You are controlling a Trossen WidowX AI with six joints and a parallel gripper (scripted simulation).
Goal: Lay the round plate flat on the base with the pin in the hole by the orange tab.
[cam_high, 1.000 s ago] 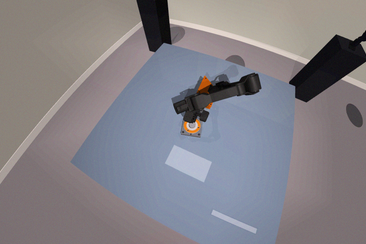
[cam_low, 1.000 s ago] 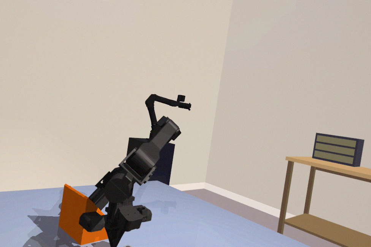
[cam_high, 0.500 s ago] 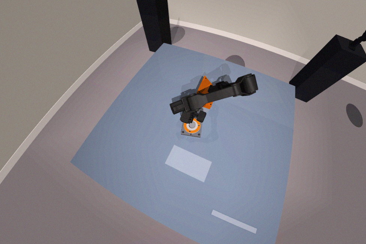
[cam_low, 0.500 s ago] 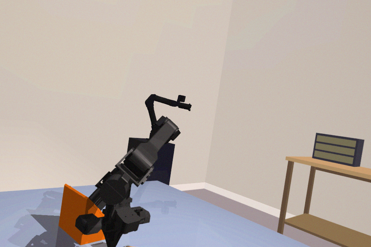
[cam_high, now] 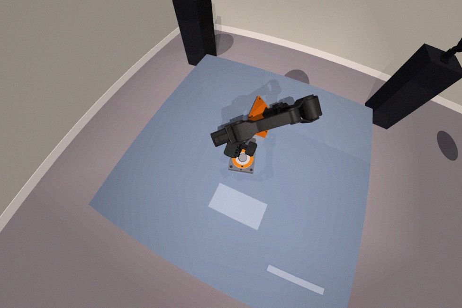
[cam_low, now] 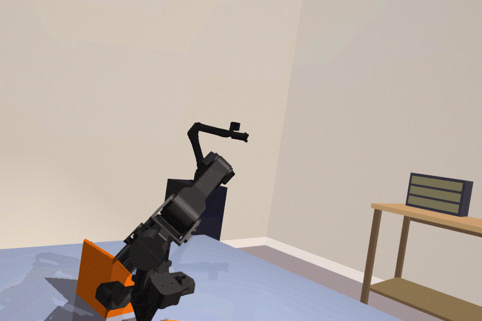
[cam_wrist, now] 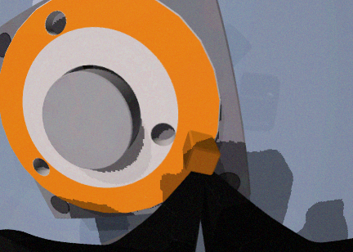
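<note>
Right now the grey square base is 20 mm ahead of my gripper tip, 50 mm to the left of it and 10 mm below it.
</note>
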